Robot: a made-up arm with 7 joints. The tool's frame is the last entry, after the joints.
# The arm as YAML. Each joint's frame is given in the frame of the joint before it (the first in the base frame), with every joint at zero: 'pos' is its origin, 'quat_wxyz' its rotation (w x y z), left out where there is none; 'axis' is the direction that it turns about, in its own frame. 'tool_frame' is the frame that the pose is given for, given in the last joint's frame.
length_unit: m
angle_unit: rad
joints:
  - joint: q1
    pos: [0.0, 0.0, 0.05]
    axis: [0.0, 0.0, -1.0]
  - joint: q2
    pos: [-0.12, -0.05, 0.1]
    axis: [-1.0, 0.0, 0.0]
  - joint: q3
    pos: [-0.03, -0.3, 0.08]
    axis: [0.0, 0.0, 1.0]
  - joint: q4
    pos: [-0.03, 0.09, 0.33]
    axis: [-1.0, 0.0, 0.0]
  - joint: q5
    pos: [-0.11, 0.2, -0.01]
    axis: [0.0, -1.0, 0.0]
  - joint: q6
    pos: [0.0, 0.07, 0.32]
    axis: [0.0, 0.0, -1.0]
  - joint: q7
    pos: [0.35, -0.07, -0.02]
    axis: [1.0, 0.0, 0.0]
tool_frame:
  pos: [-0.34, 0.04, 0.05]
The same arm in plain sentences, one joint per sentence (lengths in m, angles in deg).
The arm has seven revolute joints in a row. What follows holds with every joint at zero, and every direction is one of the base frame's.
The first joint is mounted 0.0500 m along +z from the base frame's origin and turns about -z.
The second joint is mounted 0.1200 m along -x and 0.0500 m along -y and 0.1000 m along +z from the first joint and turns about -x.
The third joint is mounted 0.0300 m along -x and 0.3000 m along -y and 0.0800 m along +z from the second joint and turns about +z.
The fourth joint is mounted 0.0300 m along -x and 0.0900 m along +y and 0.3300 m along +z from the third joint and turns about -x.
The fifth joint is mounted 0.1100 m along -x and 0.2000 m along +y and 0.0100 m along -z from the fourth joint and turns about -y.
The sixth joint is mounted 0.0700 m along +y and 0.3200 m along +z from the fifth joint and turns about -z.
The seventh joint is mounted 0.3500 m along +x and 0.0700 m along -y and 0.0200 m along -z from the sixth joint and turns about +x.
The tool frame, which is the frame that the pose is given for, is mounted 0.3400 m along -x and 0.0400 m along +y and 0.0500 m along +z from the seventh joint; its axes are parallel to the base frame's.

